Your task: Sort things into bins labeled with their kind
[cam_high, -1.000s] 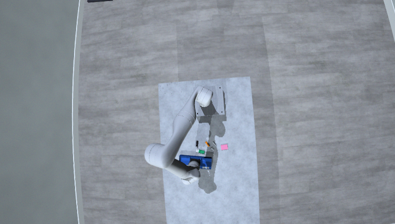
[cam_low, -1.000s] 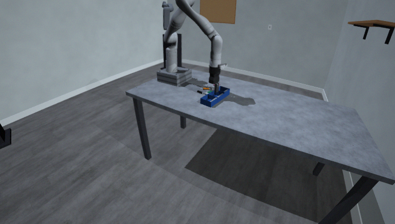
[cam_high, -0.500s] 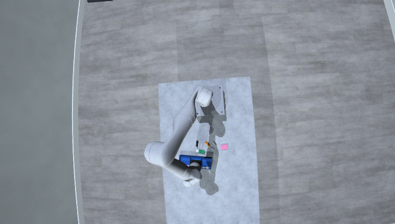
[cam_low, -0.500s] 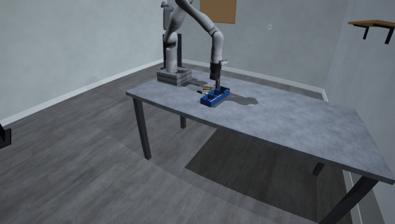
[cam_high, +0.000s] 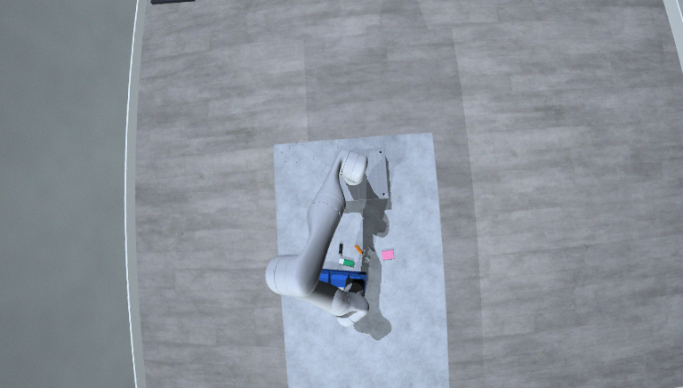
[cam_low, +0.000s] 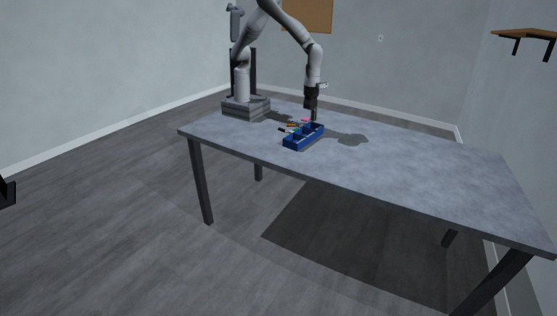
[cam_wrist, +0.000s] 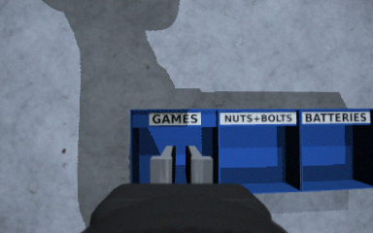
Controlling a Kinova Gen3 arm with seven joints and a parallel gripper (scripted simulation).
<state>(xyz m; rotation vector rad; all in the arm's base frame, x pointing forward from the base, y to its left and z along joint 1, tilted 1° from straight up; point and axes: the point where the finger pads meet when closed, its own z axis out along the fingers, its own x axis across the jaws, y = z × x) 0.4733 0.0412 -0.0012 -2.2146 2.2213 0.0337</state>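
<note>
The orange battery lies 140 mm behind my hand, 90 mm below it and 10 mm to the left of it. The rest, counted from my hand: grey block (100 mm behind, 90 mm below, 50 mm to the left); then black battery (140 mm behind, 90 mm below, 80 mm to the right); then grey rod (140 mm behind, 90 mm below, 60 mm to the left).
</note>
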